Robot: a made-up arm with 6 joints. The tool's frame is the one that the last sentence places.
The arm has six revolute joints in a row. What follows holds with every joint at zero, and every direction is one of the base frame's. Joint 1 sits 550.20 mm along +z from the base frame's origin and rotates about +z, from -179.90 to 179.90 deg. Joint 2 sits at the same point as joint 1 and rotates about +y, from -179.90 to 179.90 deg. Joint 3 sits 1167.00 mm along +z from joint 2 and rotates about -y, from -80.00 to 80.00 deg. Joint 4 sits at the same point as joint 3 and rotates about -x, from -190.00 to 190.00 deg. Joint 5 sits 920.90 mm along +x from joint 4 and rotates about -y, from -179.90 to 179.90 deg. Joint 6 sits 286.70 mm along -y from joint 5 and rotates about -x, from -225.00 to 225.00 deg. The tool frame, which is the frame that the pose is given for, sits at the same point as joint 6; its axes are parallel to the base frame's.
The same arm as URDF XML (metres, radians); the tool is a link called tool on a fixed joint. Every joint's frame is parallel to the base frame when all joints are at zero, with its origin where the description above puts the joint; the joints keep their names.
<robot name="arm">
  <link name="base_link"/>
  <link name="link1"/>
  <link name="link2"/>
  <link name="link3"/>
  <link name="link4"/>
  <link name="link5"/>
  <link name="link6"/>
  <link name="tool"/>
  <joint name="joint 1" type="revolute">
    <parent link="base_link"/>
    <child link="link1"/>
    <origin xyz="0 0 0.5502" rpy="0 0 0"/>
    <axis xyz="0 0 1"/>
    <limit lower="-3.1398" upper="3.1398"/>
  </joint>
  <joint name="joint 2" type="revolute">
    <parent link="link1"/>
    <child link="link2"/>
    <origin xyz="0 0 0" rpy="0 0 0"/>
    <axis xyz="0 1 0"/>
    <limit lower="-3.1398" upper="3.1398"/>
  </joint>
  <joint name="joint 3" type="revolute">
    <parent link="link2"/>
    <child link="link3"/>
    <origin xyz="0 0 1.167" rpy="0 0 0"/>
    <axis xyz="0 -1 0"/>
    <limit lower="-1.3963" upper="1.3963"/>
  </joint>
  <joint name="joint 4" type="revolute">
    <parent link="link3"/>
    <child link="link4"/>
    <origin xyz="0 0 0" rpy="0 0 0"/>
    <axis xyz="-1 0 0"/>
    <limit lower="-3.3161" upper="3.3161"/>
  </joint>
  <joint name="joint 5" type="revolute">
    <parent link="link4"/>
    <child link="link5"/>
    <origin xyz="0.9209 0 0" rpy="0 0 0"/>
    <axis xyz="0 -1 0"/>
    <limit lower="-3.1398" upper="3.1398"/>
  </joint>
  <joint name="joint 6" type="revolute">
    <parent link="link5"/>
    <child link="link6"/>
    <origin xyz="0 -0.2867 0" rpy="0 0 0"/>
    <axis xyz="-1 0 0"/>
    <limit lower="-3.927" upper="3.927"/>
  </joint>
  <joint name="tool_joint" type="fixed">
    <parent link="link6"/>
    <child link="tool"/>
    <origin xyz="0 0 0" rpy="0 0 0"/>
  </joint>
</robot>

